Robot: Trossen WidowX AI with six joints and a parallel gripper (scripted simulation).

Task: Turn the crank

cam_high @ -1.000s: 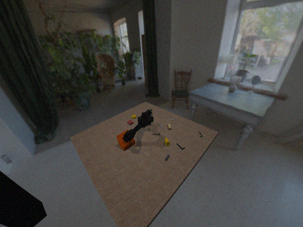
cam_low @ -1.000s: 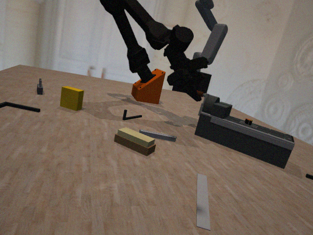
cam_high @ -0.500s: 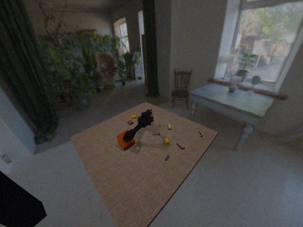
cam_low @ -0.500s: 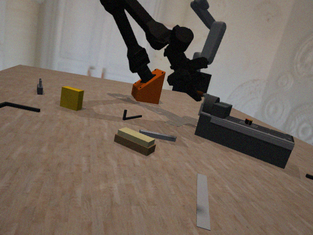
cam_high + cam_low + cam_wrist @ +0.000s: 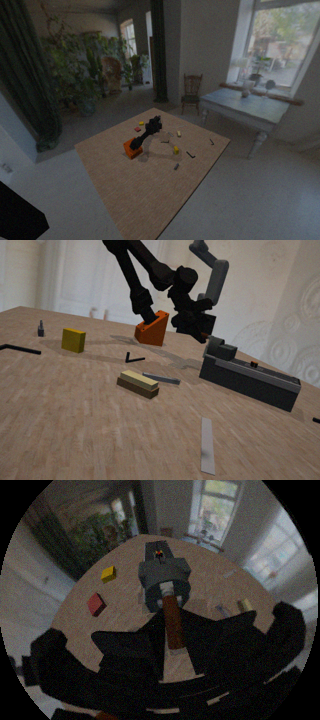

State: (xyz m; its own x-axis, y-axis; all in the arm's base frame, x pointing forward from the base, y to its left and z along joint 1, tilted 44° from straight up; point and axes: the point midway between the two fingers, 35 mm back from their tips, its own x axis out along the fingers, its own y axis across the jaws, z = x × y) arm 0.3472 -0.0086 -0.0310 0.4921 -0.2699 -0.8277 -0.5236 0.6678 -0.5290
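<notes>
Now: the brown crank handle 20 mm behind my gripper tip, 10 mm to the right of it and 20 mm above it. From my gripper tip the other things lie so: red pointer 140 mm ahead, 80 mm to the left, 10 mm below; then red block 70 mm behind, 240 mm to the left, 90 mm below; then grey bar 80 mm ahead, 170 mm to the right, 90 mm below.
</notes>
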